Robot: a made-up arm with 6 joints.
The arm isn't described. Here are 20 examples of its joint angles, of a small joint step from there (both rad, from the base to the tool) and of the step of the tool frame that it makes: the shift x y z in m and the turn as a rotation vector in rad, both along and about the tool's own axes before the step.
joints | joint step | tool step
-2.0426 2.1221 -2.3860 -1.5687 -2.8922 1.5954 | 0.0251 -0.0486 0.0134 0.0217 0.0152 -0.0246 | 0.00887 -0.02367 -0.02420 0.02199 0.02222 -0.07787
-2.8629 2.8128 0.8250 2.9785 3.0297 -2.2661 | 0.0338 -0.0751 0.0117 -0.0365 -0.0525 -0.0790 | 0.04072 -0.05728 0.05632 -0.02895 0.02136 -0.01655
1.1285 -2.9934 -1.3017 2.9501 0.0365 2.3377 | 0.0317 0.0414 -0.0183 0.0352 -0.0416 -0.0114 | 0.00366 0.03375 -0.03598 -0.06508 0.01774 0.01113
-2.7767 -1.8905 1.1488 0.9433 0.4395 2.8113 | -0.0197 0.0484 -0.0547 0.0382 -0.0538 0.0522 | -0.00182 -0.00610 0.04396 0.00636 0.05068 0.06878
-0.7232 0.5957 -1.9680 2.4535 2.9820 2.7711 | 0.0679 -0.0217 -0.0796 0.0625 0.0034 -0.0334 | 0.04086 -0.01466 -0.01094 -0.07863 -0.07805 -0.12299
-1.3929 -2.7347 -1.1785 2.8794 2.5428 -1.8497 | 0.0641 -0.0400 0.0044 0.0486 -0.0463 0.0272 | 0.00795 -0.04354 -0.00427 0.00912 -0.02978 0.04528
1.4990 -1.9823 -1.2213 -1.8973 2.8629 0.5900 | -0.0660 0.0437 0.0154 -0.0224 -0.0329 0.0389 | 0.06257 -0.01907 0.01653 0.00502 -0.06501 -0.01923
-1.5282 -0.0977 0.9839 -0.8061 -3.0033 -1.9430 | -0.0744 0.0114 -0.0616 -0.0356 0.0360 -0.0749 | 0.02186 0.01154 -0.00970 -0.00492 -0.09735 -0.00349
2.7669 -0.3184 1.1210 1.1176 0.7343 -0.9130 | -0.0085 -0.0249 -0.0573 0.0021 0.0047 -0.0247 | -0.05269 0.02755 -0.03316 -0.00101 -0.06202 -0.07565
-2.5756 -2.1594 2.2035 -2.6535 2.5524 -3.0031 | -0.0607 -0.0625 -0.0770 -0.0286 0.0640 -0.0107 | -0.02431 0.06250 0.04861 -0.01695 -0.18673 0.09959
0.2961 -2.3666 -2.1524 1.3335 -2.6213 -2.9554 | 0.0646 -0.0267 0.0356 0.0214 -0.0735 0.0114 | 0.00147 0.01827 -0.01678 -0.00693 0.01131 0.00629
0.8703 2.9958 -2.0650 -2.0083 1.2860 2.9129 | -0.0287 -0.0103 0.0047 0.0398 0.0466 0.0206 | -0.00294 -0.01259 0.01672 0.03751 -0.06324 0.02238
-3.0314 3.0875 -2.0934 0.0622 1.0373 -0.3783 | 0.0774 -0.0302 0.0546 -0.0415 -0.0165 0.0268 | -0.01765 0.04435 0.03224 -0.03470 -0.00193 -0.02835
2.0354 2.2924 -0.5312 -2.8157 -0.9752 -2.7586 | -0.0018 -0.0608 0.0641 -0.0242 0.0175 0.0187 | -0.03870 0.02492 -0.02028 0.01386 -0.02187 0.00736
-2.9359 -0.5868 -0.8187 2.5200 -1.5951 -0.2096 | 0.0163 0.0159 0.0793 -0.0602 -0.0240 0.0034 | -0.02085 -0.02152 0.06280 -0.03449 -0.11904 -0.03960
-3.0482 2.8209 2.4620 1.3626 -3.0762 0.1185 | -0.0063 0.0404 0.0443 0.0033 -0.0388 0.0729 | -0.00918 -0.01248 -0.02019 -0.08333 -0.00355 0.06942
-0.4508 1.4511 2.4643 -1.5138 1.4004 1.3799 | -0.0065 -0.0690 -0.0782 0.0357 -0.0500 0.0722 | -0.03486 -0.03921 -0.00667 -0.06615 0.00123 0.22378
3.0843 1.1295 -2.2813 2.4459 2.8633 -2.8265 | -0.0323 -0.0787 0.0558 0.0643 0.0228 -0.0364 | -0.01371 0.01564 -0.05523 0.00424 -0.06312 -0.08362
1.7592 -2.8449 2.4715 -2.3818 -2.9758 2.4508 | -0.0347 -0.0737 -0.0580 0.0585 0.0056 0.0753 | -0.00884 0.01655 0.03898 0.13112 -0.01033 0.03116
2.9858 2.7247 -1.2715 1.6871 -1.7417 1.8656 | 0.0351 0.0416 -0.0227 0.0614 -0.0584 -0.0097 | -0.01804 0.05099 -0.02295 -0.04242 -0.04907 -0.04599
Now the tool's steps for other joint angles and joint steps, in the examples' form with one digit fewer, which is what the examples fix.
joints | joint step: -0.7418 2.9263 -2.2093 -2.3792 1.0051 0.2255 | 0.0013 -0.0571 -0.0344 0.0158 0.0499 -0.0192
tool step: -0.0096 -0.0201 0.0352 0.0429 0.1083 0.0446
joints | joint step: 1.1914 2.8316 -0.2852 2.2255 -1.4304 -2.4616 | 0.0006 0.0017 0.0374 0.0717 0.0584 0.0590
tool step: 0.0178 0.0243 0.0142 -0.0791 0.0235 0.0411
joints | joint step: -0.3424 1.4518 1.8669 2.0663 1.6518 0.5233 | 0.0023 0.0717 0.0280 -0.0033 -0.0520 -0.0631
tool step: -0.0778 -0.0021 -0.0249 -0.0464 -0.0882 0.0247
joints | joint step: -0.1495 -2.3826 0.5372 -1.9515 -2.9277 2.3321 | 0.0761 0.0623 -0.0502 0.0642 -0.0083 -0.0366
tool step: 0.0902 -0.0162 -0.0383 0.0113 -0.0712 -0.0720
